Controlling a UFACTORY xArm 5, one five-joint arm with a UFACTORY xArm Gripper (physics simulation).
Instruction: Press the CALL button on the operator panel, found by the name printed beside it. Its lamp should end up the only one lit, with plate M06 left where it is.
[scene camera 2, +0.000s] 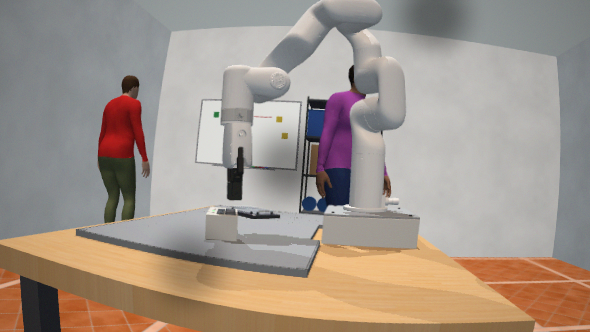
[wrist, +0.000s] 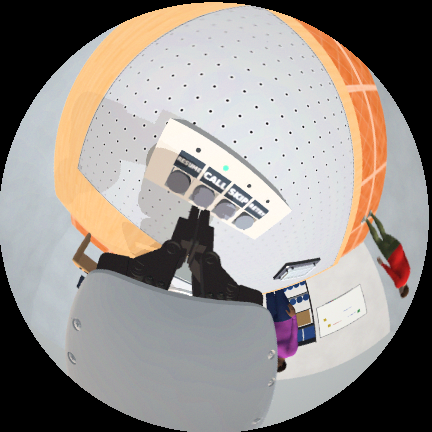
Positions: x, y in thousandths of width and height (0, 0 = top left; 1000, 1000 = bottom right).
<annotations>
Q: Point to an operator panel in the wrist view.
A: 422, 337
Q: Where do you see an operator panel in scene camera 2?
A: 372, 682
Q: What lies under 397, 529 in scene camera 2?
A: My gripper.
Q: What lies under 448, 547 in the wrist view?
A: My gripper.
</annotations>
